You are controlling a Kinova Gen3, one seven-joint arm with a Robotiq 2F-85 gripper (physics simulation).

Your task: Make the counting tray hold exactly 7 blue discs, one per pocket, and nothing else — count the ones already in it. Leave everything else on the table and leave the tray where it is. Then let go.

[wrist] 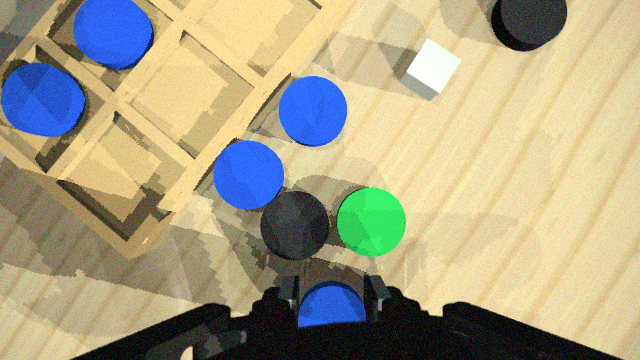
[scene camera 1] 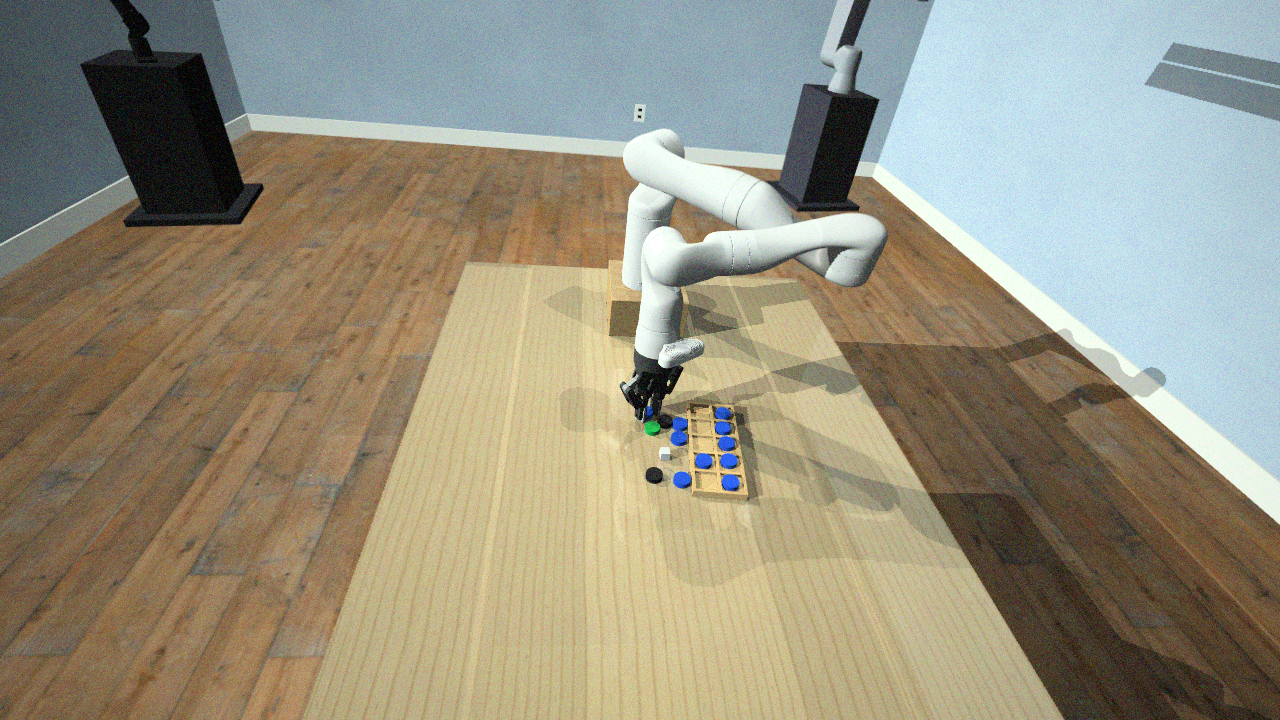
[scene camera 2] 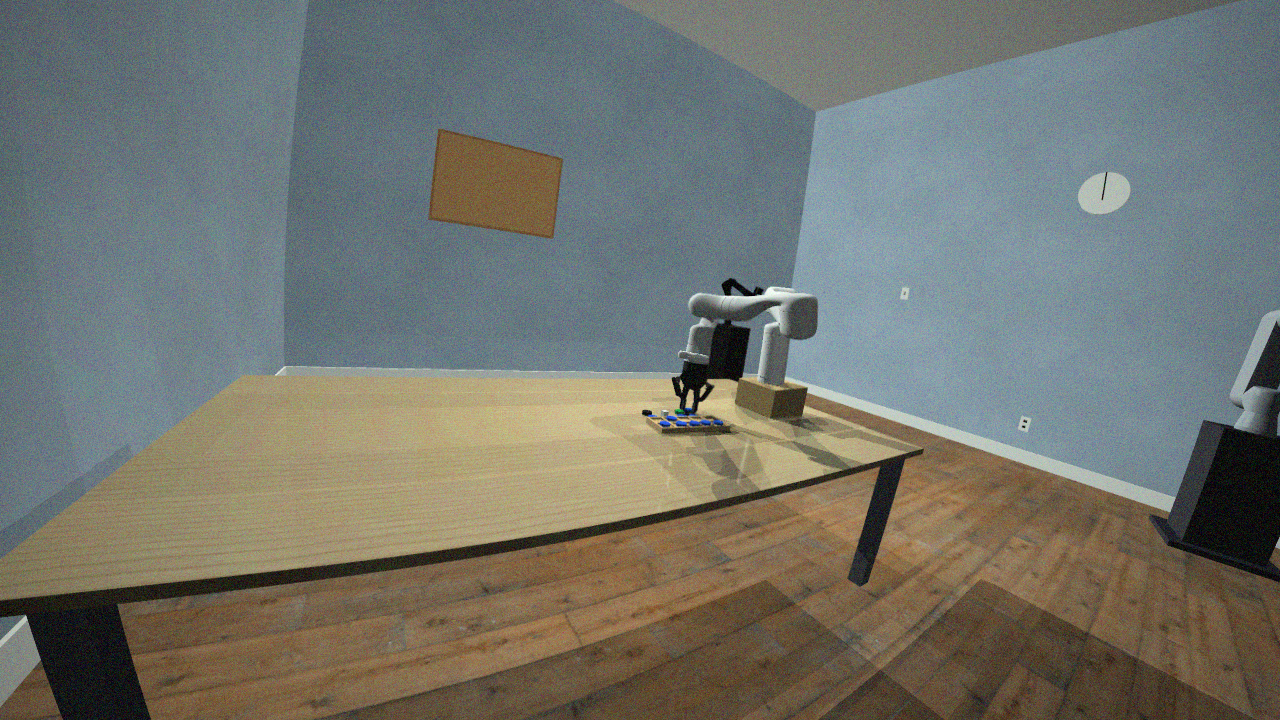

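Note:
The wooden counting tray (scene camera 1: 718, 494) (scene camera 2: 698, 430) (wrist: 205, 171) has two columns of pockets. In scene camera 1 its right column is filled with blue discs, one per pocket. Its left column holds one blue disc (scene camera 1: 703, 461), and the other pockets there are empty. My gripper (scene camera 1: 649, 417) (scene camera 2: 688, 411) (wrist: 331, 298) points down at table level beyond the green disc and is shut on a blue disc (wrist: 331, 306), whose near part is hidden by the gripper body. Three loose blue discs (scene camera 1: 680, 423) (scene camera 1: 678, 437) (scene camera 1: 682, 480) lie beside the tray's left side.
A black disc (scene camera 1: 665, 420) (wrist: 295, 225) and a green disc (scene camera 1: 651, 428) (wrist: 371, 222) lie close by the fingers. A white cube (scene camera 1: 664, 454) (wrist: 432, 67) and another black disc (scene camera 1: 653, 475) (wrist: 532, 20) lie farther along. The arm's wooden base block (scene camera 2: 770, 397) stands behind.

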